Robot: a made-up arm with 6 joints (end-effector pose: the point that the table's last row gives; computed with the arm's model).
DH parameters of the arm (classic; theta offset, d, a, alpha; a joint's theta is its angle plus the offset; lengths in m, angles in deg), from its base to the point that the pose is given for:
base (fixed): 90 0.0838 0 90
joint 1: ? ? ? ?
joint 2: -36.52 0.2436 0.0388 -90
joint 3: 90 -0.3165 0.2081 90
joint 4: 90 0.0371 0.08 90
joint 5: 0 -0.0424 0.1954 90
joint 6: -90 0.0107 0.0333 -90
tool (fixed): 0 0.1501 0 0
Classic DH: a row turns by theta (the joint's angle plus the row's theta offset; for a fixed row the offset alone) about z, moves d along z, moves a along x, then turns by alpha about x.
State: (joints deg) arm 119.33 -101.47 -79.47 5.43 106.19 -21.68
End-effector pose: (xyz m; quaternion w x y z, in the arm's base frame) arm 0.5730 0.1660 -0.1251 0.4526 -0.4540 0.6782 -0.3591
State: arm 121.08 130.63 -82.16 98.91 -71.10 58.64
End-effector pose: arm -0.0104 -0.3809 0.1807 0.3361 -0.0052 -0.6752 -0.6566
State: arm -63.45 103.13 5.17 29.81 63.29 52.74
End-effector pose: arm 0.0730 0.4201 0.1772 0.9004 -0.0858 -0.3059 0.2972
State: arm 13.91 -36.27 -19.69 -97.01 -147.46 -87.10
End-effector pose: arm 0.0745 0.0784 0.0480 0.4233 -0.1225 0.1564 0.8839
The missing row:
joint 1: 36.52 0 0.1175 0
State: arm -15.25 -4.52 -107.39 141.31 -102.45 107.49
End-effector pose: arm 0.1423 0.1855 -0.1888 0.1808 0.0842 -0.3077 0.9304
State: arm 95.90 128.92 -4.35 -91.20 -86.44 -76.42
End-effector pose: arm -0.0616 -0.0945 0.3276 0.3501 -0.6647 0.5668 0.3381
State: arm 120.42 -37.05 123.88 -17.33 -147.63 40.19
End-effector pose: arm 0.4499 0.4062 0.0370 0.1619 -0.6072 -0.4894 -0.6047
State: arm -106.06 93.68 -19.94 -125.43 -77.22 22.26
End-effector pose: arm -0.1765 -0.1708 -0.3770 0.3242 0.2182 -0.7538 0.5283
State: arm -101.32 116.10 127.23 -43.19 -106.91 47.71
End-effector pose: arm 0.5927 0.1632 -0.3705 0.1175 0.7583 0.4798 0.4254
